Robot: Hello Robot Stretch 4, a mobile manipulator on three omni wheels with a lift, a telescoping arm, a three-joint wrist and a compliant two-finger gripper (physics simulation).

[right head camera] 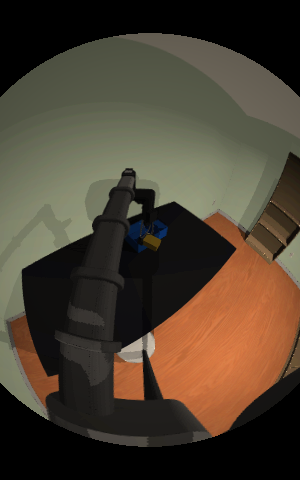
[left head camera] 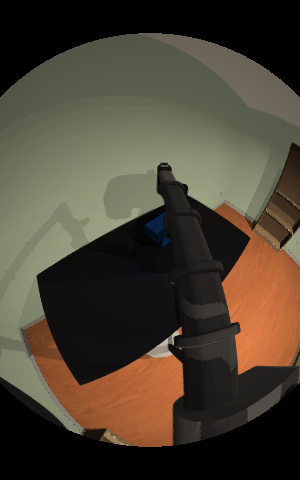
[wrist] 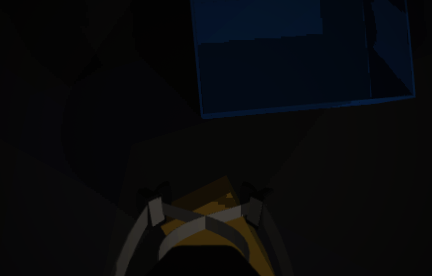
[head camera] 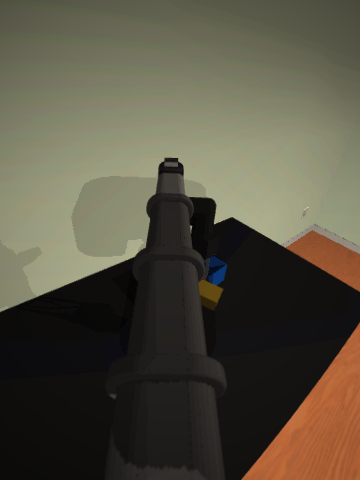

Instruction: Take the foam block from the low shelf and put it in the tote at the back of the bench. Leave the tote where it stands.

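Places are measured from the robot's base along level axes (x ahead, y left, z up), in millimetres.
Where they show: gripper, between the fingertips: (right head camera: pixel 145 241) (wrist: pixel 206 195); robot's base, origin of its link: (right head camera: pixel 134 342).
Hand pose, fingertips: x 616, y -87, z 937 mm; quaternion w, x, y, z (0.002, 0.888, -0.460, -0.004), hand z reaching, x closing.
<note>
Things, the pixels of their top centre, and the offset from my fingertips. Level surfaces: height alone.
- yellow foam block, centre of its top: (wrist: pixel 221 257) (head camera: pixel 206 287) (right head camera: pixel 151 238) dz +51, dx -22, dy -31 mm
- blue tote, centre of its top: (wrist: pixel 305 32) (head camera: pixel 187 267) (right head camera: pixel 145 227) (left head camera: pixel 166 221) dz -102, dx +234, dy +5 mm
- black bench, height of its surface: dz -202 mm
The yellow foam block (head camera: pixel 211 294) (right head camera: pixel 152 242) (wrist: pixel 220 205) is held in my gripper (wrist: pixel 206 195), which is shut on it. In the wrist view the block sits tilted between the two fingertips. The blue tote (head camera: pixel 217 270) (left head camera: pixel 158 230) (right head camera: pixel 159 229) (wrist: pixel 280 75) stands on the black bench (head camera: pixel 280 300) (left head camera: pixel 110 310) (right head camera: pixel 190 265) near its back edge. In the wrist view the block is apart from the tote's near rim. In the right head view the block overlaps the tote's near side. The arm hides part of the tote in the head and left head views.
The dark telescoping arm (head camera: pixel 167 310) (left head camera: pixel 200 270) (right head camera: pixel 100 260) reaches across the bench. The wall (head camera: pixel 150 100) rises behind the bench. A brown shelf unit (left head camera: pixel 270 239) (right head camera: pixel 261 250) stands at the right. A white round object (left head camera: pixel 161 348) (right head camera: pixel 137 351) shows by the bench's front edge.
</note>
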